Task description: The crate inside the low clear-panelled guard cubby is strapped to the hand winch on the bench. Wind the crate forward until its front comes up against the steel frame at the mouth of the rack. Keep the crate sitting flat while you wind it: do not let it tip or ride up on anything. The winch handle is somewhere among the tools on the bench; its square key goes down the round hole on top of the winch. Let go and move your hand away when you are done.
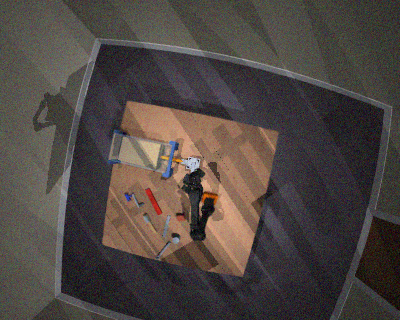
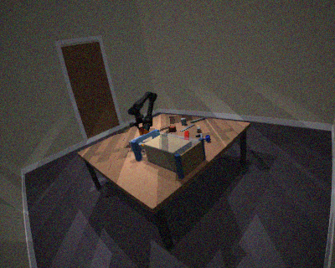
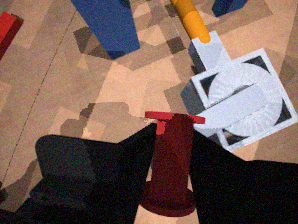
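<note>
Now: gripper tip 16 cm short of the blue frame, 9 cm to the left of it and 3 cm above it. From my gripper tip the other things lie so: grey hand winch (2 cm behind, 10 cm to the right, 10 cm below); red knob (1 cm behind, 1 cm to the left); red-knobbed winch handle (1 cm behind, 3 cm to the right, 3 cm below).
</note>
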